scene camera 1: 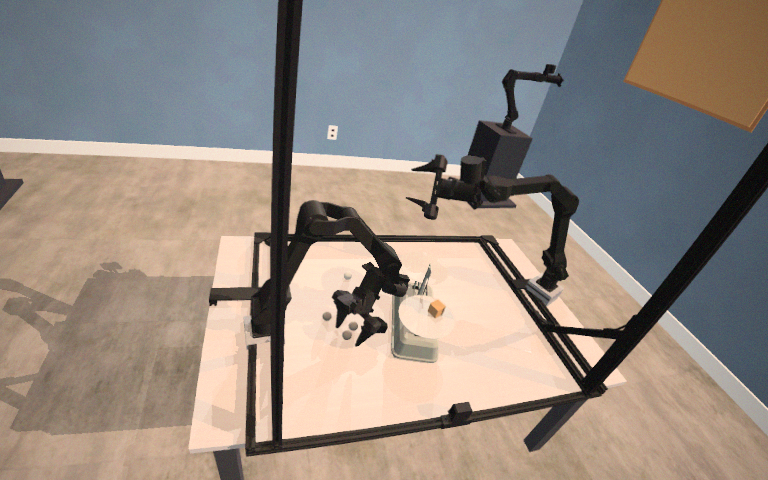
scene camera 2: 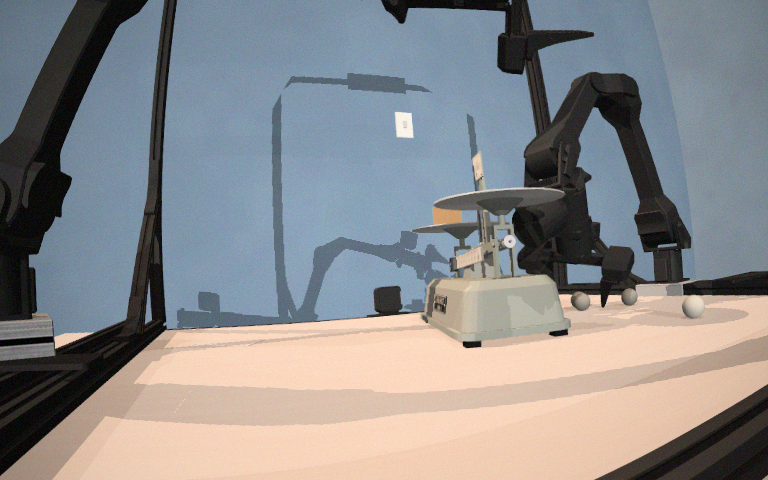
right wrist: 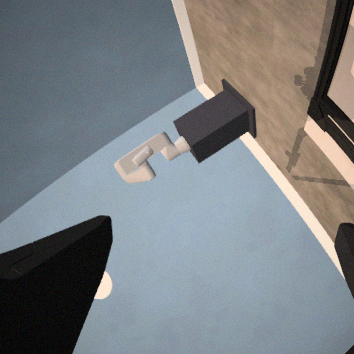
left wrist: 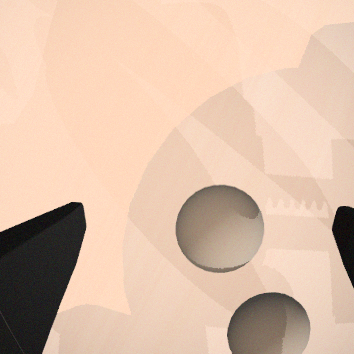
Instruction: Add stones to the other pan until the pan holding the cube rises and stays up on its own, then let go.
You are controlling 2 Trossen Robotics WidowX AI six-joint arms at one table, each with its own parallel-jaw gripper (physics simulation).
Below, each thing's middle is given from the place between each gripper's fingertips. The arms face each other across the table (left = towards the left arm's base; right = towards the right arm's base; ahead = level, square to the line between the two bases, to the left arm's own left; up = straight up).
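Scene:
The balance scale (scene camera 2: 482, 305) has my right hand 250 mm beyond it and 230 mm higher than it. Counted from my left hand, the scale is 2 cm ahead, 22 cm to the right and 11 cm above.

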